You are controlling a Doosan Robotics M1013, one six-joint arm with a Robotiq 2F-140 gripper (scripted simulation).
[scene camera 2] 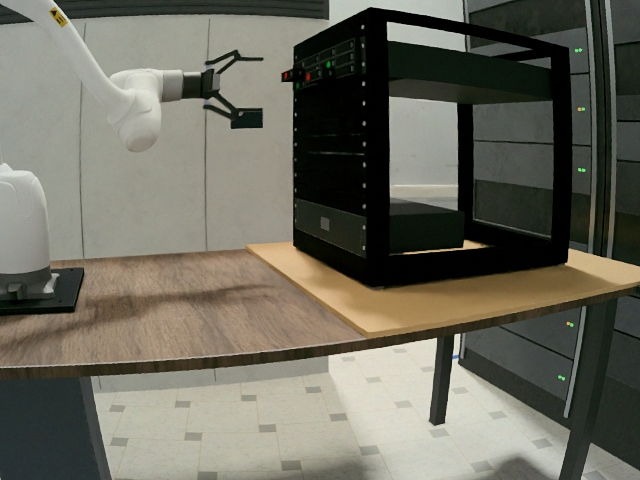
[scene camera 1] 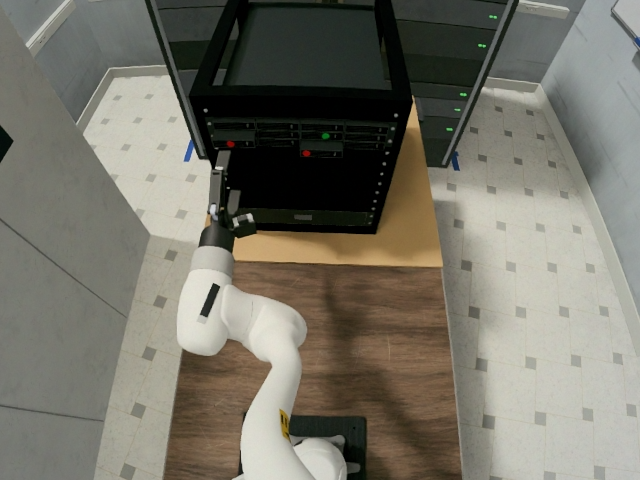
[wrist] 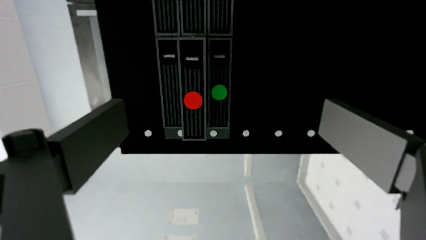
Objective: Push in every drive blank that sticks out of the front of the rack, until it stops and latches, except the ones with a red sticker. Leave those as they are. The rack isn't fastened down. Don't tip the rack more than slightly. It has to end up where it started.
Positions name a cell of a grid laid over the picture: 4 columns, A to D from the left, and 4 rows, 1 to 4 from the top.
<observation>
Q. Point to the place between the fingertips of the gripper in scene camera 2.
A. At B1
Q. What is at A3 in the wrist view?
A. The gripper.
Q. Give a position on a black rack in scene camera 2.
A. C2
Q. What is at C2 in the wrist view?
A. A black rack.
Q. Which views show the gripper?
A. Scene camera 2, scene camera 1 and the wrist view: all of them.
</observation>
